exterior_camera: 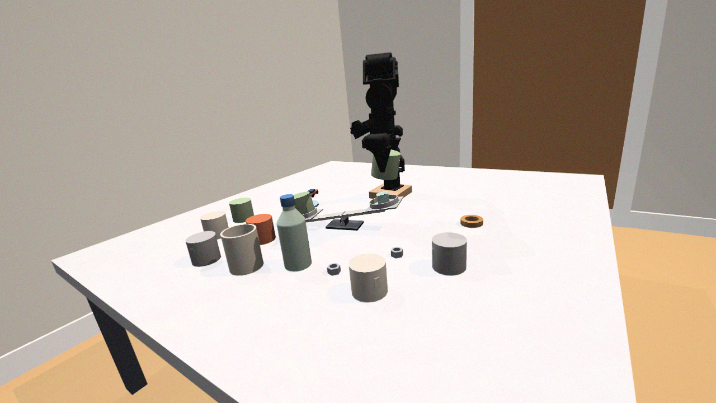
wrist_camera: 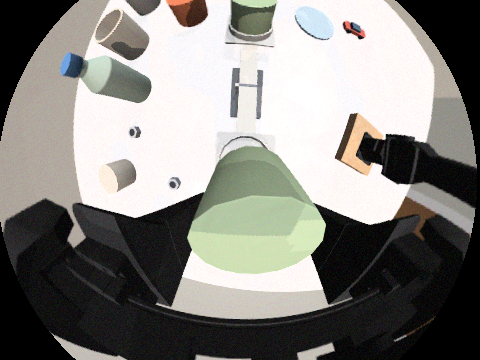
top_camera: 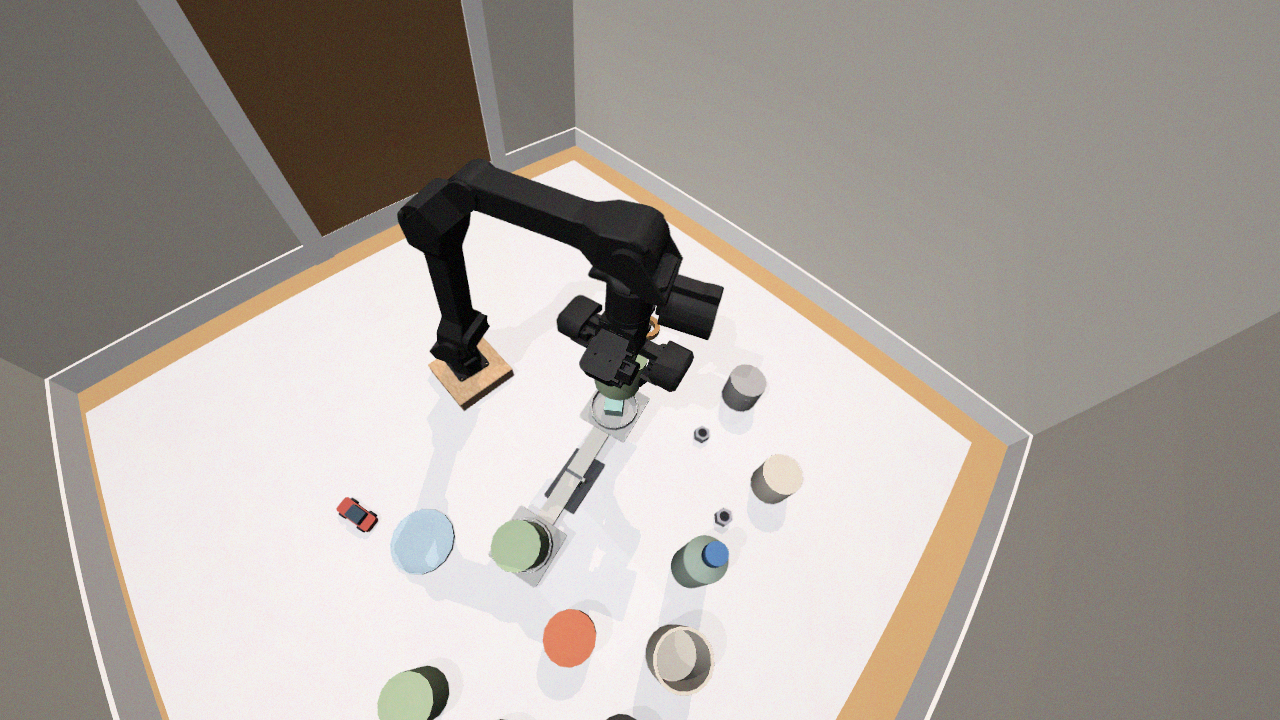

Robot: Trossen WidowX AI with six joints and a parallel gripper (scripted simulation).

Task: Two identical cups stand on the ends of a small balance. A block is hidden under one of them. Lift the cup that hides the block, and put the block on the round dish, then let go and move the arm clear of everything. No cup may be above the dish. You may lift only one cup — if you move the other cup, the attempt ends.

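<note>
Now: the pale green block 8 cm below my gripper tip, 1 cm to the right of it and 1 cm ahead of it. Also, from my gripper tip: bottle: 27 cm ahead, 8 cm to the right, 6 cm below; then dish: 38 cm to the right, 17 cm below, 4 cm behind; then orange cup: 29 cm to the right, 20 cm ahead, 13 cm below.
</note>
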